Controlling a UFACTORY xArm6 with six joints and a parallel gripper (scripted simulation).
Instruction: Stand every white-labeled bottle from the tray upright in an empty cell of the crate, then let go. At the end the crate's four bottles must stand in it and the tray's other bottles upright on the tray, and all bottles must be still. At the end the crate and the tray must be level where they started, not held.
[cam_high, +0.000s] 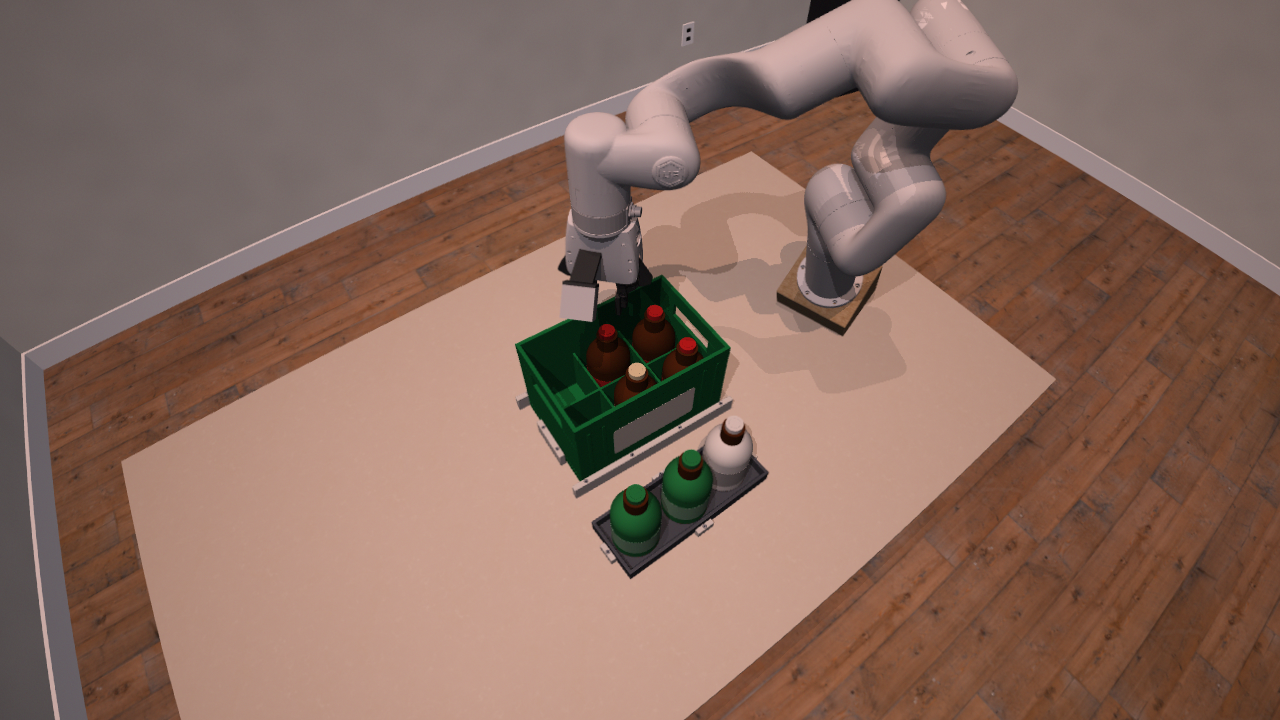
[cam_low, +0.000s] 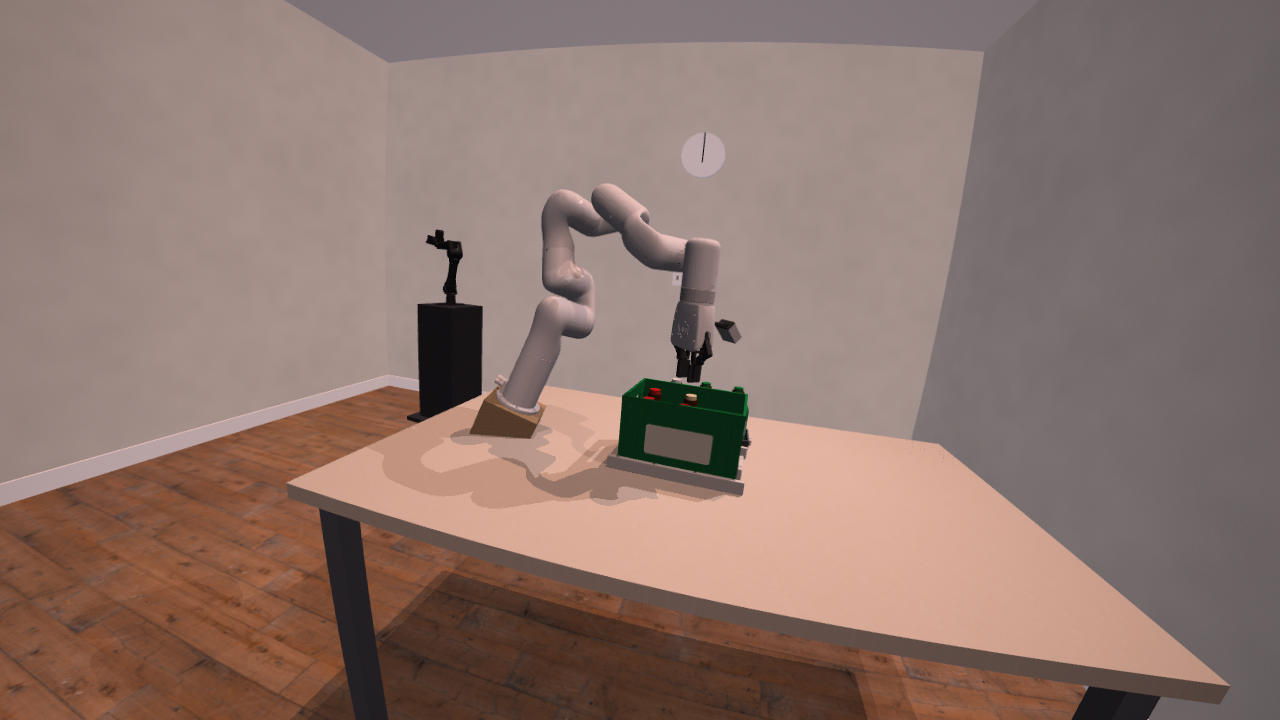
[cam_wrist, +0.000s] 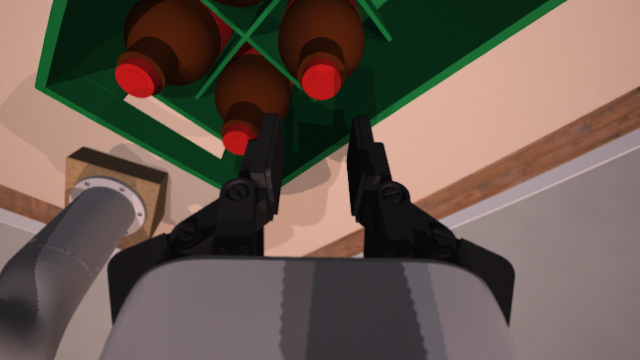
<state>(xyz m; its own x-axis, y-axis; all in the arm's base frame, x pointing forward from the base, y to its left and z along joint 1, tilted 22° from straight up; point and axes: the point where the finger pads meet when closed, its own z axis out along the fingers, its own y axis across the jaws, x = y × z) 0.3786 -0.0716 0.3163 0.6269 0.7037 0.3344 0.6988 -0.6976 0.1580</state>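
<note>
Right now my hand is 23 cm to the right of the white-labeled bottle, 16 cm above it and 8 cm past it. From my hand the other things lie so: tray (25 cm to the left, 23 cm below, 1 cm ahead); then crate (16 cm below, 4 cm to the left).
</note>
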